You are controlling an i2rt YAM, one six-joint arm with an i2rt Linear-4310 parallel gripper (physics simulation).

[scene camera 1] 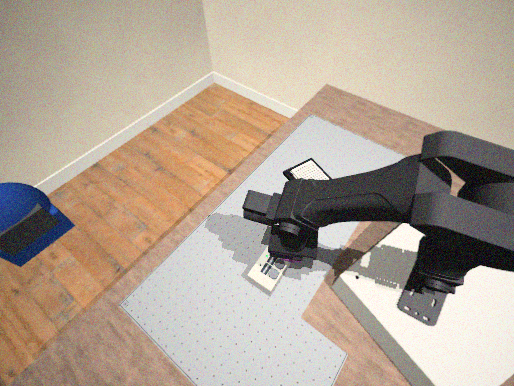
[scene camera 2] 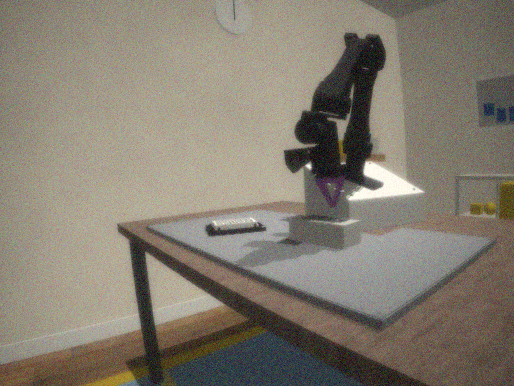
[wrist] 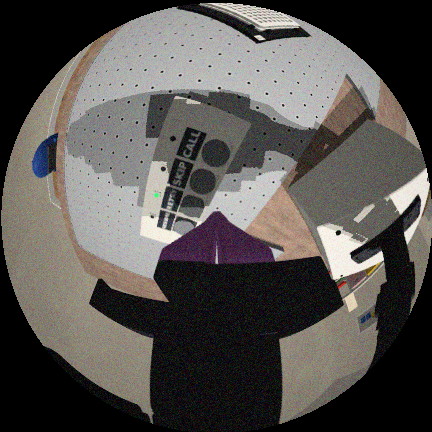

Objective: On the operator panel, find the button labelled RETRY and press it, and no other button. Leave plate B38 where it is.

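Note:
The operator panel [scene camera 1: 259, 281] [scene camera 2: 317, 234] [wrist: 215, 117] is a pale box on the perforated mat. In the wrist view its labels read CALL, SKIP, RETRY and a partly legible one nearest the fingers. The RETRY button [wrist: 192, 204] is a round grey cap beside its label, between the SKIP button [wrist: 202, 181] and the last button [wrist: 184, 225]. A green light [wrist: 156, 195] shows by the RETRY label. My gripper [scene camera 2: 333, 204] [wrist: 216, 217] is shut and empty, its purple tips a little above the panel. A white plate [scene camera 1: 311, 170] [scene camera 2: 234, 223] [wrist: 260, 15] lies in a black holder; B38 is not readable.
A large white sloped box [scene camera 1: 465, 320] [scene camera 2: 385, 205] [wrist: 350, 175] stands near the panel on the arm's side. The grey mat [scene camera 1: 200, 320] [scene camera 2: 400, 270] lies on the brown table [scene camera 2: 450, 310]. A blue object [scene camera 1: 22, 210] [wrist: 44, 157] is beyond the table edge.

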